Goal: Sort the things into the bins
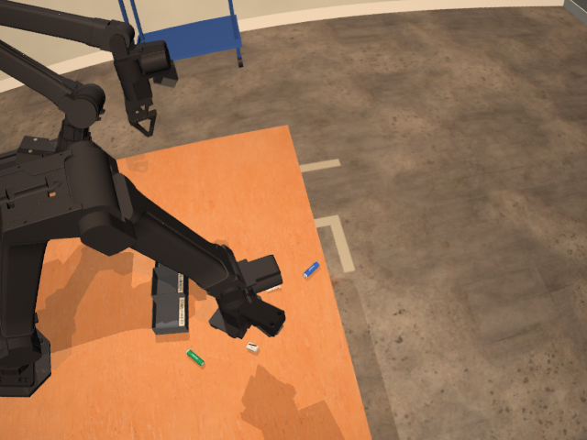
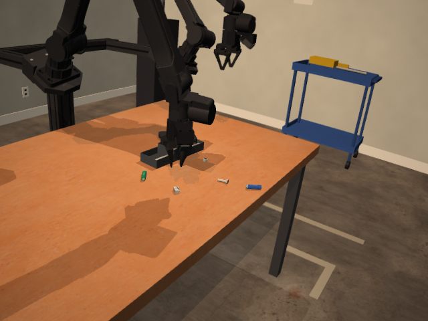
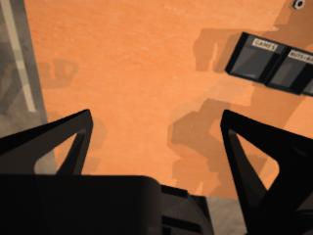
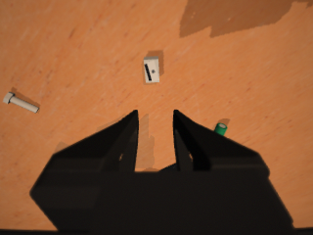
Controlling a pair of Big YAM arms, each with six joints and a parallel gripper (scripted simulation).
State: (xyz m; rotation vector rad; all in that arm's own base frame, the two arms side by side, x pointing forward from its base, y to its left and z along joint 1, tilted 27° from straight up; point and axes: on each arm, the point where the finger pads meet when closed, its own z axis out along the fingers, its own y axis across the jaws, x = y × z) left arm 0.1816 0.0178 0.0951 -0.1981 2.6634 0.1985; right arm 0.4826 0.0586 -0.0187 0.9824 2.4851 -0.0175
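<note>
My right gripper is now 1 cm short of the pencil sharpener and 8 cm above it. Also, from my right hand: bolt: 7 cm ahead, 16 cm to the left, 8 cm below; then green battery: 12 cm behind, 2 cm to the right, 8 cm below; then nut: 8 cm behind, 23 cm to the left, 8 cm below.
</note>
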